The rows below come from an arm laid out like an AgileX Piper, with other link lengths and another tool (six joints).
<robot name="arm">
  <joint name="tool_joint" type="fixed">
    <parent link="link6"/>
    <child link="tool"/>
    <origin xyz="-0.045 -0.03 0.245" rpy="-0.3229 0 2.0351"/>
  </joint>
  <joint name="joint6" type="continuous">
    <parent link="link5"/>
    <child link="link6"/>
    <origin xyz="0 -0.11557 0" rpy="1.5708 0 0"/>
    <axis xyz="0 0 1"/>
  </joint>
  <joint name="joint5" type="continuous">
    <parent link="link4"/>
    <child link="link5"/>
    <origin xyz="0 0 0" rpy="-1.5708 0 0"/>
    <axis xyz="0 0 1"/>
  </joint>
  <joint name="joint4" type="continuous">
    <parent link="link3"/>
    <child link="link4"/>
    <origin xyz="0.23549 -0.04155 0" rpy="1.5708 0 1.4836"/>
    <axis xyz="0 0 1"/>
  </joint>
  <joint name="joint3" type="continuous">
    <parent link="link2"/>
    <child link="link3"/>
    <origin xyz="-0.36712 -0.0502 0" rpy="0 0 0"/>
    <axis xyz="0 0 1"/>
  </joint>
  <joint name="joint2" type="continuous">
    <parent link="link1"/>
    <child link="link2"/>
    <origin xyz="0 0 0" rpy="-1.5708 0 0"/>
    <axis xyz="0 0 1"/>
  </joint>
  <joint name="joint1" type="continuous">
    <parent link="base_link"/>
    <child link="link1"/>
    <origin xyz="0 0 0.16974" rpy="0 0 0"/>
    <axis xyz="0 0 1"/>
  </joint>
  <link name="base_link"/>
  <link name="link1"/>
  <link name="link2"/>
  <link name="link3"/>
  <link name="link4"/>
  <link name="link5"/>
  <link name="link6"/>
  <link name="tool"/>
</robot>
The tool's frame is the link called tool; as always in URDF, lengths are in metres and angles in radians. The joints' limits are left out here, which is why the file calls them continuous.
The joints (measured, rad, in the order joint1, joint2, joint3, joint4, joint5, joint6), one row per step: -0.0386, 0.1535, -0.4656, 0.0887, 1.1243, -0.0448; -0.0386, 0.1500, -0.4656, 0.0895, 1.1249, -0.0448; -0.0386, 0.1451, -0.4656, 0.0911, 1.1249, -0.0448; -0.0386, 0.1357, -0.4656, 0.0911, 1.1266, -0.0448; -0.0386, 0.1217, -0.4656, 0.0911, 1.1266, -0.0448; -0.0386, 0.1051, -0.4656, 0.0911, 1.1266, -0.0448; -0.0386, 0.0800, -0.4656, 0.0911, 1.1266, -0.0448; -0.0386, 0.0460, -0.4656, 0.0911, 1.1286, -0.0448; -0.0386, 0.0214, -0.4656, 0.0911, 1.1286, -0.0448; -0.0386, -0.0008, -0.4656, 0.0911, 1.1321, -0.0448; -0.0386, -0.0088, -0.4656, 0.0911, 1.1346, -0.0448; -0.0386, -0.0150, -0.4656, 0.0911, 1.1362, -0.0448; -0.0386, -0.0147, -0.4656, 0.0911, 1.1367, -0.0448; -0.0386, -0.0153, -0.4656, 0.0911, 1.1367, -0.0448; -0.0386, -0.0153, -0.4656, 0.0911, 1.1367, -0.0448; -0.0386, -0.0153, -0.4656, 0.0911, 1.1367, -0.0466
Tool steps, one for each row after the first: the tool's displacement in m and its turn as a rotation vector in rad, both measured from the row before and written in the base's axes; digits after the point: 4 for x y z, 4 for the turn. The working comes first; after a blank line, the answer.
Tool pose at each row, in the base's axes (x y z in m, rotation vector in rad; the steps are taken from these numbers as rounded here): 0.1572, -0.0069, 0.1817, 1.9315, 1.0944, 1.1510; 0.1570, -0.0066, 0.1821, 1.9295, 1.0931, 1.1541; 0.1570, -0.0061, 0.1828, 1.9265, 1.0906, 1.1596; 0.1565, -0.0061, 0.1838, 1.9202, 1.0869, 1.1659; 0.1563, -0.0061, 0.1860, 1.9088, 1.0797, 1.1772; 0.1560, -0.0061, 0.1886, 1.8954, 1.0711, 1.1906; 0.1555, -0.0060, 0.1925, 1.8749, 1.0581, 1.2105; 0.1543, -0.0060, 0.1971, 1.8484, 1.0417, 1.2356; 0.1535, -0.0059, 0.2009, 1.8281, 1.0288, 1.2545; 0.1523, -0.0058, 0.2032, 1.8123, 1.0193, 1.2688; 0.1516, -0.0057, 0.2036, 1.8075, 1.0167, 1.2730; 0.1511, -0.0057, 0.2040, 1.8036, 1.0144, 1.2765; 0.1511, -0.0057, 0.2038, 1.8042, 1.0149, 1.2759; 0.1511, -0.0057, 0.2039, 1.8037, 1.0146, 1.2763; 0.1511, -0.0057, 0.2039, 1.8037, 1.0146, 1.2763; 0.1511, -0.0056, 0.2039, 1.8022, 1.0162, 1.2759

-0.0002, 0.0003, 0.0004, 0.0005, -0.0029, 0.0004; 0.0000, 0.0005, 0.0007, 0.0013, -0.0049, 0.0006; -0.0005, 0.0000, 0.0010, -0.0004, -0.0077, 0.0002; -0.0002, 0.0000, 0.0022, -0.0006, -0.0140, 0.0000; -0.0003, 0.0000, 0.0026, -0.0005, -0.0166, 0.0000; -0.0005, 0.0001, 0.0039, -0.0010, -0.0251, 0.0000; -0.0012, 0.0000, 0.0046, -0.0013, -0.0320, 0.0002; -0.0008, 0.0001, 0.0038, -0.0009, -0.0245, 0.0000; -0.0012, 0.0001, 0.0023, -0.0009, -0.0187, 0.0003; -0.0007, 0.0001, 0.0004, -0.0004, -0.0055, 0.0002; -0.0005, 0.0000, 0.0004, -0.0002, -0.0046, 0.0001; 0.0000, 0.0000, -0.0002, 0.0000, 0.0008, 0.0001; 0.0000, 0.0000, 0.0001, -0.0001, -0.0006, 0.0000; 0.0000, 0.0000, 0.0000, 0.0000, 0.0000, 0.0000; 0.0000, 0.0001, 0.0000, -0.0015, -0.0001, 0.0010
